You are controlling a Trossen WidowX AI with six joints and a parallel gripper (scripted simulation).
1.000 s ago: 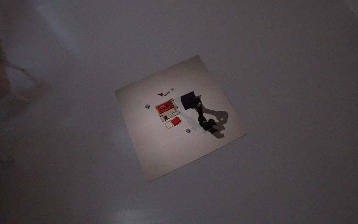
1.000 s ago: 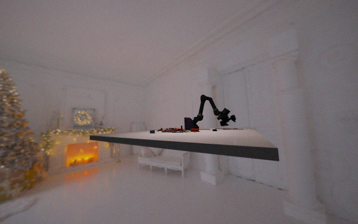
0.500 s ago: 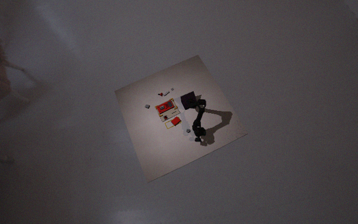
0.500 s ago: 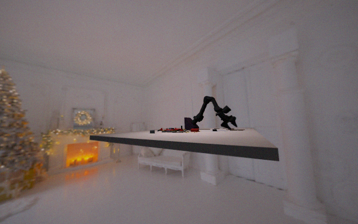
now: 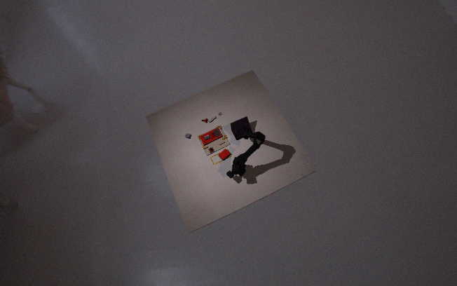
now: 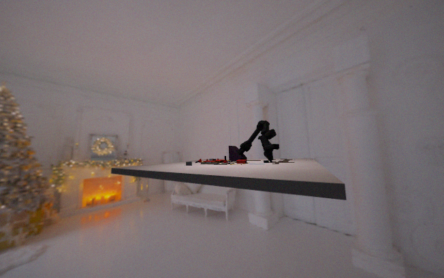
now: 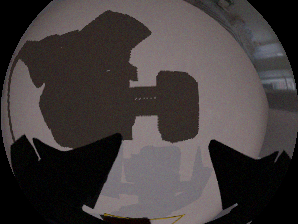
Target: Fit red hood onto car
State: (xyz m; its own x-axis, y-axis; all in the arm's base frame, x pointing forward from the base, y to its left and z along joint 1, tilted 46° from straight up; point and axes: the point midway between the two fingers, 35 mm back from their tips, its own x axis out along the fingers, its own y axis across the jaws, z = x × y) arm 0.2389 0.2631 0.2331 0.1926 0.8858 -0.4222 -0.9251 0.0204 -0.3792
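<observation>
Now: the red hood 23 cm to the right of my gripper tip and 2 cm ahead of it. From my gripper tip the other things lie so: jig 43 cm to the right, 6 cm ahead.
</observation>
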